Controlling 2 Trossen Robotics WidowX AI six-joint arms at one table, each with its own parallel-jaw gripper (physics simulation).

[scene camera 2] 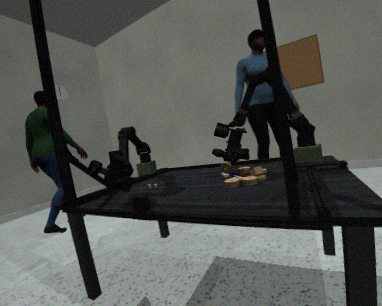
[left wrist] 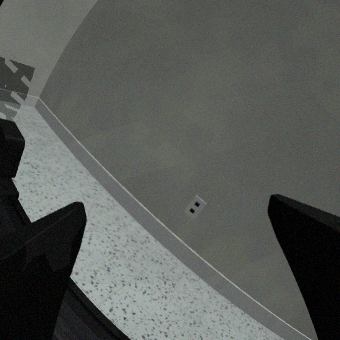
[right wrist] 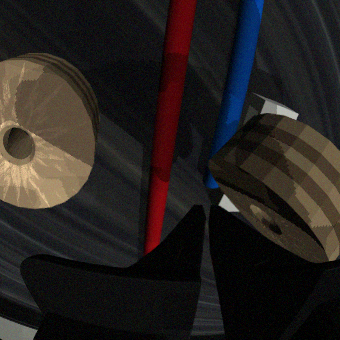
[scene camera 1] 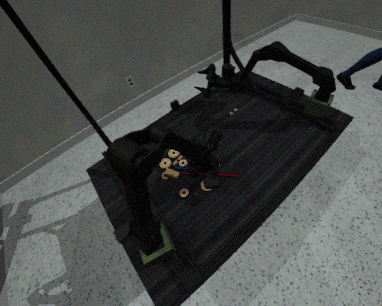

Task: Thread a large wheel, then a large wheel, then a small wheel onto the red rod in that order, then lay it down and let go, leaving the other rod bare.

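Where they show: left gripper, fingertip midpoint: (scene camera 2: 101, 179) (left wrist: 178, 209) (scene camera 1: 195, 79); right gripper, fingertip midpoint: (scene camera 2: 227, 170) (right wrist: 204, 213) (scene camera 1: 217, 169); left arm's base, origin of the base link: (scene camera 2: 145, 162) (scene camera 1: 321, 97); right arm's base, origin of the base link: (scene camera 2: 307, 145) (scene camera 1: 152, 241).
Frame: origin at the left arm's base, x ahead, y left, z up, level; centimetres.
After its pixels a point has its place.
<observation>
The red rod (scene camera 1: 227, 175) @(x 58.1, y -18.8, z -9.4 cm) (right wrist: 170, 100) @(x 62.7, y -26.9, z -9.2 cm) lies on the table with the shorter blue rod (scene camera 1: 181, 168) @(x 66.5, y -37.9, z -9.4 cm) (right wrist: 239, 75) @(x 61.2, y -29.3, z -9.2 cm) beside it; both look bare where they show. A thick wooden wheel (right wrist: 45, 165) @(x 65.4, y -23.0, z -8.1 cm) (scene camera 1: 205, 187) lies on one side of the rods. Another wheel (right wrist: 300, 150) @(x 60.9, y -28.4, z -5.1 cm) (scene camera 2: 226, 166) @(x 59.0, y -28.8, z -5.4 cm) is tilted by a white block (right wrist: 277, 108) @(x 58.9, y -29.5, z -9.0 cm). My right gripper (right wrist: 204, 213) @(x 58.4, y -23.8, z -8.3 cm) is shut and empty, low between the red rod and the tilted wheel; its right finger overlaps the wheel in view, contact unclear. My left gripper (scene camera 1: 197, 80) @(x 18.7, y -64.6, z 1.3 cm) (left wrist: 178, 209) @(x 18.7, y -64.6, z 1.3 cm) is open and empty, far from the rods.
Wheels (scene camera 1: 173, 153) @(x 62.2, y -46.6, z -9.1 cm) (scene camera 1: 165, 163) @(x 68.7, y -46.1, z -9.3 cm) and a smaller wheel (scene camera 1: 183, 162) @(x 63.4, y -39.3, z -9.5 cm) lie near a tan block (scene camera 1: 172, 173) @(x 71.7, y -37.9, z -6.3 cm). Another smaller wheel (scene camera 1: 184, 192) @(x 74.5, y -29.4, z -9.0 cm) lies nearer the front. Two tiny tan pieces (scene camera 1: 231, 113) @(x 24.7, y -36.7, z -8.4 cm) (scene camera 1: 235, 109) @(x 20.9, y -36.4, z -8.3 cm) lie toward the left arm. Dark posts stand at the table edge.
</observation>
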